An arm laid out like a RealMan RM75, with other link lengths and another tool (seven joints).
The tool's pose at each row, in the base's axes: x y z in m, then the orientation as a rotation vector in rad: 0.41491 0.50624 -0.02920 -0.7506 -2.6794 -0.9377; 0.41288 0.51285 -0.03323 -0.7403 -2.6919 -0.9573; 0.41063 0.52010 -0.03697 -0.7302 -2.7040 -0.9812; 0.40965 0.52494 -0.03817 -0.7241 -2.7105 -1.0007; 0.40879 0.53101 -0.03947 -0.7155 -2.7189 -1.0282; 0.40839 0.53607 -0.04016 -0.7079 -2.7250 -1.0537
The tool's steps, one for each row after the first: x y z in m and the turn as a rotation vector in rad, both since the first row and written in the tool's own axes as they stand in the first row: 0.00295 0.00124 0.00734 -0.0122 -0.0081 -0.0143; 0.00643 0.00294 0.01486 -0.0273 -0.0166 -0.0290; 0.00877 0.00503 0.01886 -0.0399 -0.0218 -0.0383; 0.01145 0.00796 0.02371 -0.0576 -0.0286 -0.0512; 0.01356 0.01077 0.02743 -0.0740 -0.0339 -0.0621
